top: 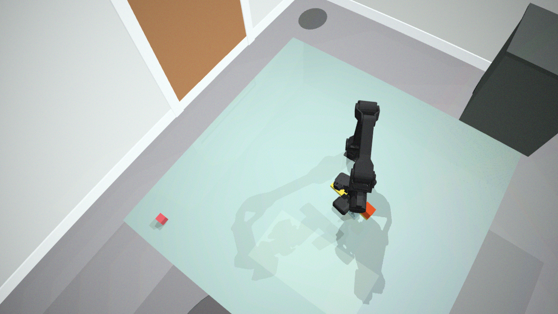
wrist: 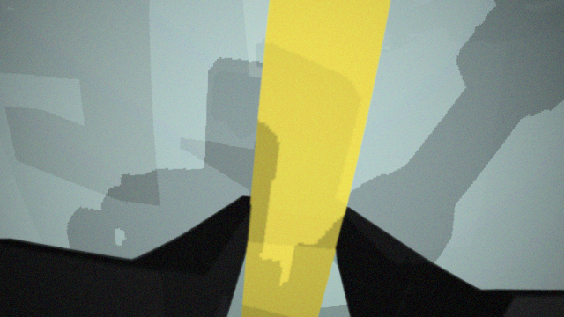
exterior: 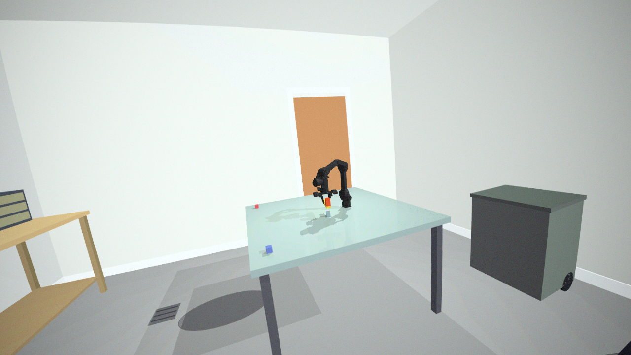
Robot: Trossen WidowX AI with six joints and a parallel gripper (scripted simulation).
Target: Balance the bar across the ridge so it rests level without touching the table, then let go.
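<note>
Right now the ridge is 50 mm below my gripper tip and 30 mm to the left of it. From my gripper tip the other things lie so: blue cube: 510 mm ahead, 380 mm to the left, 80 mm below; small red cube: 620 mm to the right, 510 mm ahead, 80 mm below.
</note>
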